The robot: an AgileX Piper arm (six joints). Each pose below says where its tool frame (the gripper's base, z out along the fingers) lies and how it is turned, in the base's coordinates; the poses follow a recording.
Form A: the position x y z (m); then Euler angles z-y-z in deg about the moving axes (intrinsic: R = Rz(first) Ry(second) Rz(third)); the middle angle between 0 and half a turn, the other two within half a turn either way.
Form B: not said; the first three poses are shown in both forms.
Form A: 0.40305 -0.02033 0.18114 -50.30 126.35 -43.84
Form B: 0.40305 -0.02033 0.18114 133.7 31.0 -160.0
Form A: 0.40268 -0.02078 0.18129 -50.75 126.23 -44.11
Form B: 0.40268 -0.02078 0.18129 133.4 30.7 -159.9
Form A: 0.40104 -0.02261 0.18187 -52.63 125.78 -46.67
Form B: 0.40104 -0.02261 0.18187 132.2 29.5 -160.7
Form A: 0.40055 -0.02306 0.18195 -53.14 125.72 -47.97
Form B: 0.40055 -0.02306 0.18195 131.9 29.1 -161.6
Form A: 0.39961 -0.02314 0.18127 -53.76 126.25 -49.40
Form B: 0.39961 -0.02314 0.18127 132.3 28.5 -162.8
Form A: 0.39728 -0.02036 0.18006 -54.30 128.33 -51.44
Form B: 0.39728 -0.02036 0.18006 134.2 27.2 -165.5
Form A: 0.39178 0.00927 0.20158 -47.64 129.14 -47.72
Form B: 0.39178 0.00927 0.20158 137.8 31.5 -167.6
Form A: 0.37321 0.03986 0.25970 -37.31 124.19 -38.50
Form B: 0.37321 0.03986 0.25970 138.3 41.1 -164.9
